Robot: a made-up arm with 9 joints. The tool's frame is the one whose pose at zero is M. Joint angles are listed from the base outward.
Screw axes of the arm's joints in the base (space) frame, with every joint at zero. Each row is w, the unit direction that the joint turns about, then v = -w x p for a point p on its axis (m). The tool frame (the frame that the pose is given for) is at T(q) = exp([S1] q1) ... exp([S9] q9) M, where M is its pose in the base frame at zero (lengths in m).
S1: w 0 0 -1 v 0 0 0
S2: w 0 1 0 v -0.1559 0 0.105
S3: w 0 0 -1 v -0.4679 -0.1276 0
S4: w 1 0 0 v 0 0.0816 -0.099
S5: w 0 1 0 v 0.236 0 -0.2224
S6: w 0 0 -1 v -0.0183 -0.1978 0
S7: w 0 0 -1 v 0.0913 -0.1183 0
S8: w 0 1 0 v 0.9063 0 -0.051
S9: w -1 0 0 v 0 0.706 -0.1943
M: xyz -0.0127 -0.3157 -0.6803 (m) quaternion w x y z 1 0 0 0
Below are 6 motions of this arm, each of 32 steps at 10 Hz.
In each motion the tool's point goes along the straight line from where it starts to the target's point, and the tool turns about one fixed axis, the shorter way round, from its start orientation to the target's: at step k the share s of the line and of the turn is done. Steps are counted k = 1, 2, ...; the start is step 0. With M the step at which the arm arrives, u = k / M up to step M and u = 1 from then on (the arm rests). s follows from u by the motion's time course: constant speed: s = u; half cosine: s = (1 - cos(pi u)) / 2; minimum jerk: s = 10 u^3 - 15 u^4 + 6 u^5.
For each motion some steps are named. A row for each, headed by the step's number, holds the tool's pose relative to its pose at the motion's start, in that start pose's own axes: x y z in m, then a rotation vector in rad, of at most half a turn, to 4 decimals.
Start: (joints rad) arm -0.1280 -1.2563 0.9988 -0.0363 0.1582 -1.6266 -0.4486 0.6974 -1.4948
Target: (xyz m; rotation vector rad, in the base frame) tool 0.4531 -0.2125 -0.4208 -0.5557 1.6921 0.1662
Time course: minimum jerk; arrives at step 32
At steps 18, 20, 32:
18: -0.5123 0.0701 0.1162 -0.0686 0.9987 -0.6624
20: -0.6029 0.0825 0.1367 -0.0808 1.1751 -0.7795
32: -0.8318 0.1138 0.1886 -0.1114 1.6213 -1.0754

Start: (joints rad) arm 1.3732 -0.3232 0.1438 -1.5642 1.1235 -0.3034 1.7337 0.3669 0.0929
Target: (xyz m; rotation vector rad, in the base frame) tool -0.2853 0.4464 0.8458 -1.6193 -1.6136 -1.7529
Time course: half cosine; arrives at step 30
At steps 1, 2, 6, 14, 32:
1: 0.0009 -0.0002 0.0019 0.0060 0.0000 0.0002
2: 0.0035 -0.0008 0.0076 0.0241 -0.0002 0.0010
6: 0.0302 -0.0067 0.0665 0.2104 -0.0015 0.0084
14: 0.1417 -0.0313 0.3118 0.9863 -0.0072 0.0395
32: 0.3165 -0.0700 0.6964 2.2029 -0.0160 0.0882

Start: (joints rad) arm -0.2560 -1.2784 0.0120 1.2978 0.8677 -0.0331 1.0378 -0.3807 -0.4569
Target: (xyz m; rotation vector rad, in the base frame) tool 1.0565 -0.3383 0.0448 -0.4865 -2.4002 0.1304
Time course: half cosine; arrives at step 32
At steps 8, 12, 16, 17, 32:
8: 0.1230 0.0076 0.1809 -0.1934 -0.2552 0.2063
12: 0.2593 0.0160 0.3813 -0.4077 -0.5379 0.4347
16: 0.4200 0.0258 0.6177 -0.6604 -0.8714 0.7043
17: 0.4612 0.0284 0.6783 -0.7251 -0.9568 0.7733
32: 0.8401 0.0517 1.2355 -1.3208 -1.7427 1.4085

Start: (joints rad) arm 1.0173 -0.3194 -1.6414 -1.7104 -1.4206 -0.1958 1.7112 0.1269 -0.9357
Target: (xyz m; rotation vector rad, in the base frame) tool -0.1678 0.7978 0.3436 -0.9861 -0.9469 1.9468
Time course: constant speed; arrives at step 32
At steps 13, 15, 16, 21, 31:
13: 0.1251 0.5559 -0.1833 -0.1785 0.3428 0.4480
15: 0.1443 0.6414 -0.2115 -0.2060 0.3956 0.5169
16: 0.1539 0.6842 -0.2256 -0.2197 0.4219 0.5513
21: 0.2020 0.8980 -0.2961 -0.2883 0.5538 0.7236
31: 0.2982 1.3256 -0.4370 -0.4256 0.8175 1.0682

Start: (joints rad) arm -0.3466 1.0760 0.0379 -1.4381 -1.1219 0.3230 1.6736 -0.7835 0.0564
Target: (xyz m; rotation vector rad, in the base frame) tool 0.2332 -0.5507 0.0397 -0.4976 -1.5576 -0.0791
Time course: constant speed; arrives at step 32
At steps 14, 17, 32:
14: -0.0207 -0.0130 -0.0251 0.0217 -0.1019 0.0540
17: -0.0251 -0.0158 -0.0305 0.0263 -0.1237 0.0656
32: -0.0472 -0.0297 -0.0575 0.0495 -0.2329 0.1235

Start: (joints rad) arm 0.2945 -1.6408 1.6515 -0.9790 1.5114 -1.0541 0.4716 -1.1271 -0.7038
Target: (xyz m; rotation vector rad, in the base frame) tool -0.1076 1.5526 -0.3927 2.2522 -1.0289 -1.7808
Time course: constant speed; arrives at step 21
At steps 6, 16, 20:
6: -0.1955 0.2215 0.1375 0.0382 -0.0984 -0.2099
16: -0.5213 0.5907 0.3667 0.1019 -0.2625 -0.5596
20: -0.6516 0.7384 0.4584 0.1274 -0.3281 -0.6995

